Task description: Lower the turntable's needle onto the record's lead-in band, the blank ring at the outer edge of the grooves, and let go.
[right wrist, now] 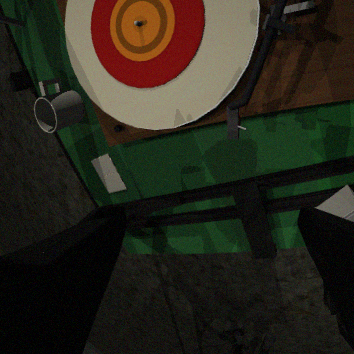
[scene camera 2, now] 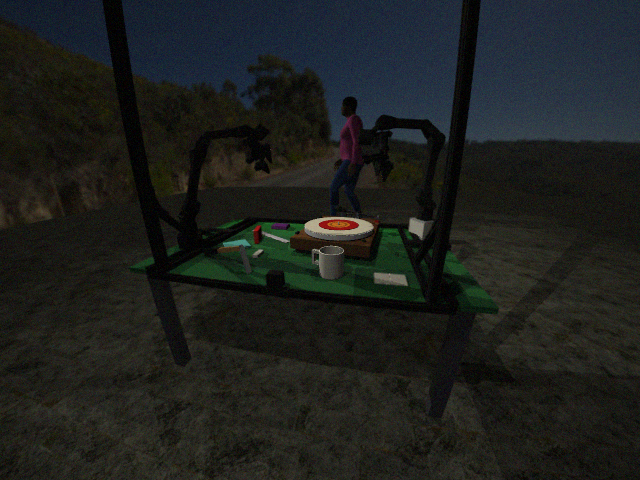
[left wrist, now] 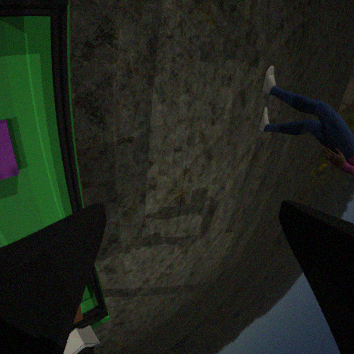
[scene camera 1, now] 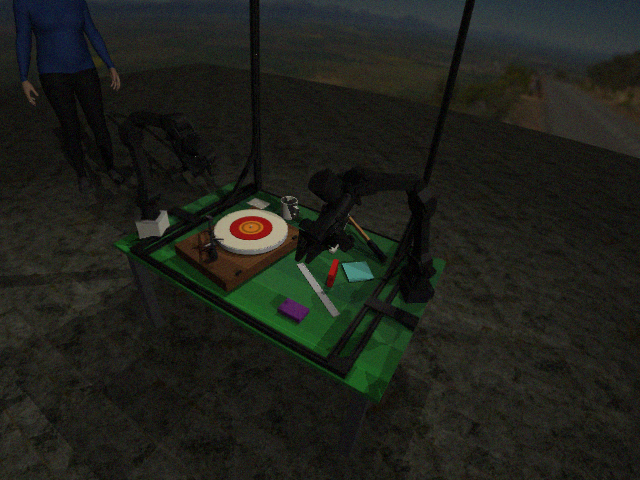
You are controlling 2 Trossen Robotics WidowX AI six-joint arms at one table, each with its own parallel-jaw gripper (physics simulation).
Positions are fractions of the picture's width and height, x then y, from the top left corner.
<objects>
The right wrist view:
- my right gripper: 0.61,0.61
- turntable: 0.85,0.19
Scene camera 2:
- turntable: 0.56,0.51
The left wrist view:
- my left gripper: 0.55,0.60
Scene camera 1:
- my left gripper: 0.47,0.55
</objects>
